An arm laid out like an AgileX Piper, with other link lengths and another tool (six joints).
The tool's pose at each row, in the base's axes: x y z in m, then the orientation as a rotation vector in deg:
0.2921 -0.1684 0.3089 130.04 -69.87 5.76
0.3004 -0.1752 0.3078 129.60 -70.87 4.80
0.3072 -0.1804 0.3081 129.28 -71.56 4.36
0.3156 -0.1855 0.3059 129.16 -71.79 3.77
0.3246 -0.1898 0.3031 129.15 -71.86 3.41
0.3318 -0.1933 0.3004 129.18 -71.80 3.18
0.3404 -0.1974 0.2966 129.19 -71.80 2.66
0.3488 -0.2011 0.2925 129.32 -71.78 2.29
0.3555 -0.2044 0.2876 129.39 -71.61 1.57
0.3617 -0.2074 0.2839 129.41 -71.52 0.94
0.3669 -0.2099 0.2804 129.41 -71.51 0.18
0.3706 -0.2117 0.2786 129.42 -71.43 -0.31
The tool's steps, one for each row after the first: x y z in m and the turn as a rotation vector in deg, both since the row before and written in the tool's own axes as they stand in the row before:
0.0096 -0.0041 0.0028 -0.41 -0.82 0.58
0.0079 -0.0031 0.0009 -0.21 -0.43 0.45
0.0080 -0.0056 0.0026 -0.24 -0.41 0.06
0.0075 -0.0066 0.0025 -0.12 -0.25 -0.03
0.0060 -0.0055 0.0024 -0.08 -0.13 -0.10
0.0069 -0.0068 0.0033 -0.18 -0.32 -0.11
0.0064 -0.0070 0.0033 -0.03 -0.27 -0.13
0.0050 -0.0062 0.0042 -0.25 -0.40 -0.28
0.0048 -0.0053 0.0031 -0.24 -0.36 -0.19
0.0040 -0.0047 0.0029 -0.27 -0.47 -0.16
0.0030 -0.0030 0.0014 -0.19 -0.28 -0.15

